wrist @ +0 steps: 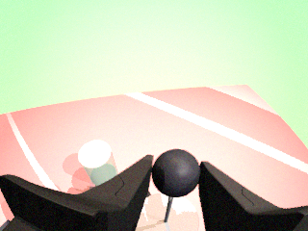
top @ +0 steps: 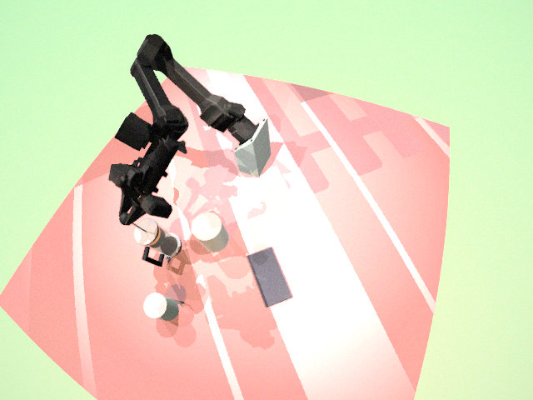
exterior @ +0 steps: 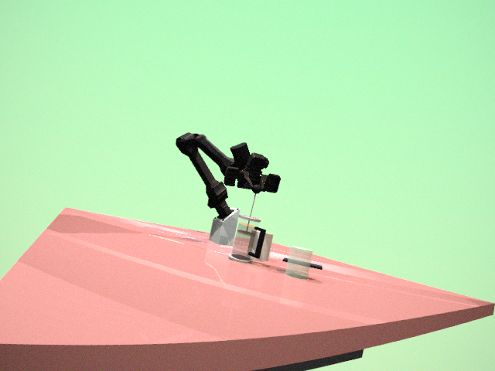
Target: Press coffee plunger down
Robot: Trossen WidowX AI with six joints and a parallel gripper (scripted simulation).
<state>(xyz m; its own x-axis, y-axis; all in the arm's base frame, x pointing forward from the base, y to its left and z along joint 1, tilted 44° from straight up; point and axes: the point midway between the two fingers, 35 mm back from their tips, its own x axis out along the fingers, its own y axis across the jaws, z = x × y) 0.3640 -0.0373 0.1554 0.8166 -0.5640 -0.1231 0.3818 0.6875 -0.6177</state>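
Now: gripper tip 11 cm above the coffee press and 1 cm to the right of it. From my gripper tip the other things lie so: white cylinder 18 cm below, 13 cm to the left, 9 cm behind.
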